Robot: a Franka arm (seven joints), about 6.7 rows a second.
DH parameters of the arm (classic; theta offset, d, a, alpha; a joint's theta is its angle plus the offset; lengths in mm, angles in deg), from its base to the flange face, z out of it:
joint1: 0 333 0 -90
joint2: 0 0 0 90
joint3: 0 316 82.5 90
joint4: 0 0 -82.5 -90
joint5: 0 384 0 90
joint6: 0 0 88 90
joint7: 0 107 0 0
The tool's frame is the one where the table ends.
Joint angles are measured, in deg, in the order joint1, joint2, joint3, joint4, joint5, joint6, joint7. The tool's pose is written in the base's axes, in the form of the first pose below.
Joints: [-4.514 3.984 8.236 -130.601 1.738 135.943 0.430]
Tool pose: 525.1, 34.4, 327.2, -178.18, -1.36, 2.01
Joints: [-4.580 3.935 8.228 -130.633 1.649 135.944 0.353]
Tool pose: 524.9, 33.7, 327.4, -178.25, -1.38, 2.08
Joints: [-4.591 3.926 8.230 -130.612 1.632 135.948 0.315]
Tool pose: 525.1, 33.6, 327.7, -178.27, -1.42, 2.12
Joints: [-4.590 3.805 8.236 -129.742 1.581 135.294 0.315]
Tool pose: 528.6, 33.9, 334.2, -178.30, -1.75, 2.17
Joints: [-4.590 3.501 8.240 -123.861 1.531 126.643 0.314]
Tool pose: 542.4, 35.0, 368.2, -178.28, 0.71, 2.41
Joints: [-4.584 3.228 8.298 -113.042 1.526 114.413 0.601]
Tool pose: 564.2, 37.3, 438.4, -178.18, 1.86, 2.48
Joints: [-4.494 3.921 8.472 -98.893 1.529 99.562 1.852]
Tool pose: 576.9, 40.4, 526.6, -178.03, 3.28, 1.88
